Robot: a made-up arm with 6 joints. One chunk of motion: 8 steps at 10 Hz.
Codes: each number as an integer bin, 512 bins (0 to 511) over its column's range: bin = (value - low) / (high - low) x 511, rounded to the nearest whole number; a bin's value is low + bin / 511 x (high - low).
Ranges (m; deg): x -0.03..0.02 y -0.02..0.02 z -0.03..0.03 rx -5..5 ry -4..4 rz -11..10
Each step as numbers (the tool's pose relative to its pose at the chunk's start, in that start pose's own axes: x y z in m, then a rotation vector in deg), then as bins.
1 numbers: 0.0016 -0.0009 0.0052 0.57 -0.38 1.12
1 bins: 323 244 300 285 231 295
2 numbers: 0.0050 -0.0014 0.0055 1.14 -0.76 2.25
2 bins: 358 238 302 314 207 322
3 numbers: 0.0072 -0.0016 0.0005 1.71 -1.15 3.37
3 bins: 380 235 260 343 182 350
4 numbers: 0.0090 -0.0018 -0.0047 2.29 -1.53 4.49
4 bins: 399 233 215 373 158 377
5 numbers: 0.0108 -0.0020 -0.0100 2.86 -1.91 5.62
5 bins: 417 230 170 402 133 404
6 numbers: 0.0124 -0.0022 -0.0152 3.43 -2.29 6.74
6 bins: 433 227 126 431 109 432
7 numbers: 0.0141 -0.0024 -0.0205 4.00 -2.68 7.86
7 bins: 451 225 81 460 84 459
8 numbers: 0.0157 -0.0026 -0.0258 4.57 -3.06 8.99
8 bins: 467 222 36 489 60 486
